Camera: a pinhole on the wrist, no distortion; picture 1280 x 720 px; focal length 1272.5 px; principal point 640.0 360.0 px. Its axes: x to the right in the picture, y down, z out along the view. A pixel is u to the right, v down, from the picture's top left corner.
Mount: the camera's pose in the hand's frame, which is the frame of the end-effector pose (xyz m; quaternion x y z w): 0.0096 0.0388 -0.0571 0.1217 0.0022 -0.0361 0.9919
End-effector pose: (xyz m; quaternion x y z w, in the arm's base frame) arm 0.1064 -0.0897 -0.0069 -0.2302 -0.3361 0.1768 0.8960
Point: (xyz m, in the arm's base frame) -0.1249 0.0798 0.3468
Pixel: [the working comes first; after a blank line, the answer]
In the camera's frame: 0.0866 0.0807 0.4977

861 566
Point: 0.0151 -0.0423 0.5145
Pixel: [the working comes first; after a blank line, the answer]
In the camera's frame: 0.2311 -0.1211 0.5297

1195 69
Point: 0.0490 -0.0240 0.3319
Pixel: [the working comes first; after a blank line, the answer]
In the camera's frame: 0.1631 -0.0561 0.3686

1203 166
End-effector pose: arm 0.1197 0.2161 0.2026 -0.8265 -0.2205 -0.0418 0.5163
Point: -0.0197 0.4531 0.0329
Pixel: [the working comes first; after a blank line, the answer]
In the camera's frame: -0.1107 0.0399 0.3642

253 499
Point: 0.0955 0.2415 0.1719
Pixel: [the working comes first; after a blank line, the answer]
In the camera's frame: -0.0312 -0.0102 0.1024

252 233
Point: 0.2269 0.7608 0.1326
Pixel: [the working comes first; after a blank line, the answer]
In the camera's frame: 0.2430 0.0159 0.5635

1189 396
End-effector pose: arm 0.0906 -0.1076 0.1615 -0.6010 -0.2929 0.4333 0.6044
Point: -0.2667 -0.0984 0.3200
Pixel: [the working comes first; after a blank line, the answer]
In the camera's frame: -0.1849 -0.0488 0.4124

69 209
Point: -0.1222 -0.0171 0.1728
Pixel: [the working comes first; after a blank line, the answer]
In the camera's frame: -0.0307 0.0458 0.2842

502 565
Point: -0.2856 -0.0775 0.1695
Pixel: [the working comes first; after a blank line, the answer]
In the camera's frame: -0.1609 0.1002 0.3865

110 690
